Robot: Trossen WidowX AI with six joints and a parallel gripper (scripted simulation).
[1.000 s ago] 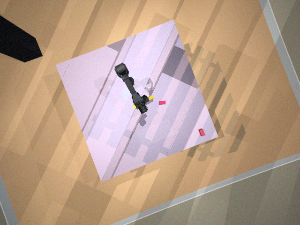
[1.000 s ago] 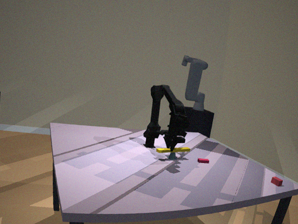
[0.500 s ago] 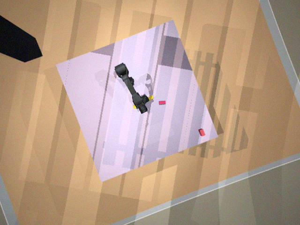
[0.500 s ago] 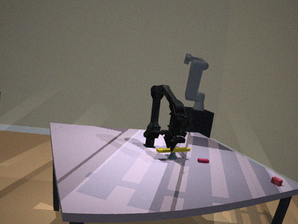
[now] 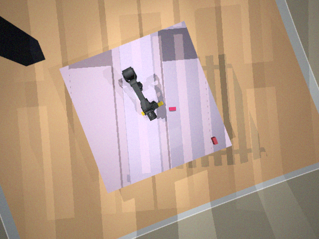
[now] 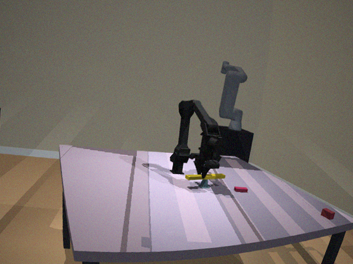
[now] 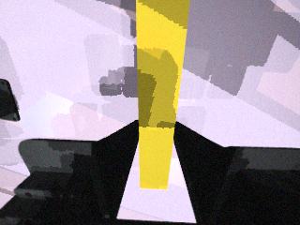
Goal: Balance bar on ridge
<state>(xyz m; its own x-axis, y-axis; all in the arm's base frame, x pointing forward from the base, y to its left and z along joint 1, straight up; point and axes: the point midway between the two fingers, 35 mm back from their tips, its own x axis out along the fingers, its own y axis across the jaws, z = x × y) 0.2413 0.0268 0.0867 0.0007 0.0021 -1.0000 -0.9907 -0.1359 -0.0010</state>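
The yellow bar is 3 cm to the left of my gripper tip. The rest, counted from my gripper tip: flat red block 7 cm ahead, 21 cm to the left, 4 cm below; teal ridge 3 cm to the left, 1 cm below.
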